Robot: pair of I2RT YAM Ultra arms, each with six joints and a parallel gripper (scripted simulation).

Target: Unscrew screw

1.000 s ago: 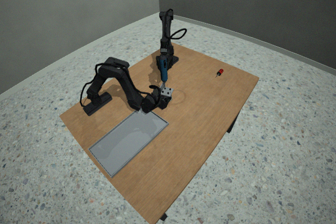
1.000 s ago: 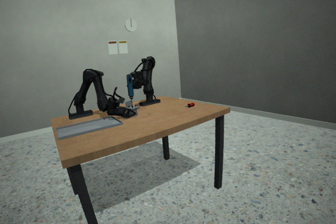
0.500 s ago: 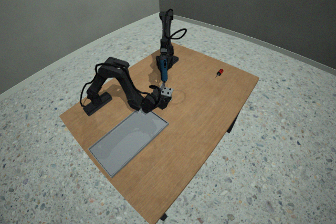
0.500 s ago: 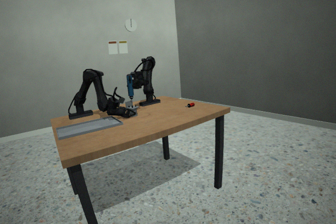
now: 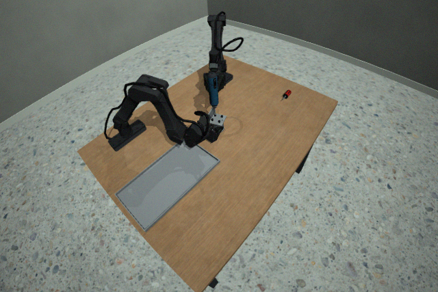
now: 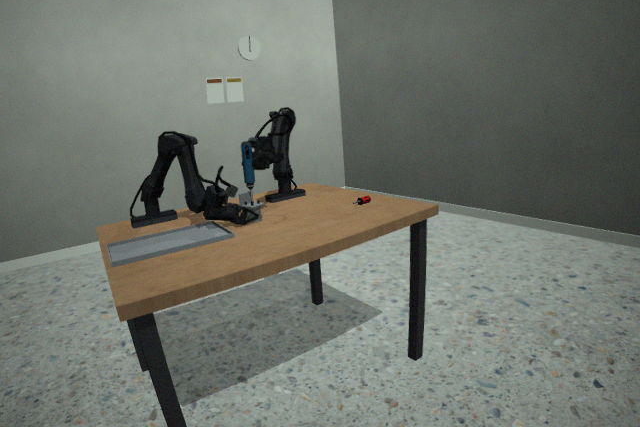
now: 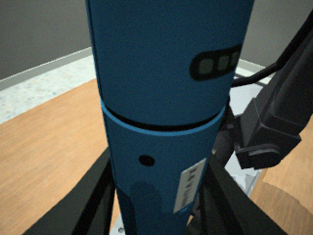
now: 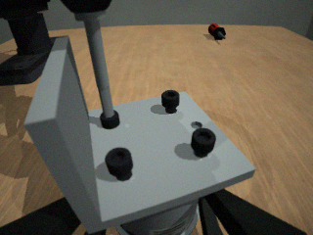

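Right now the joint module is 1 cm above my right hand. From my right hand the other things lie so: grey L-shaped bracket: 5 cm above; then flat grey tray: 35 cm to the right, 7 cm ahead, 2 cm below; then screw: 4 cm above, 2 cm behind, 1 cm to the left.
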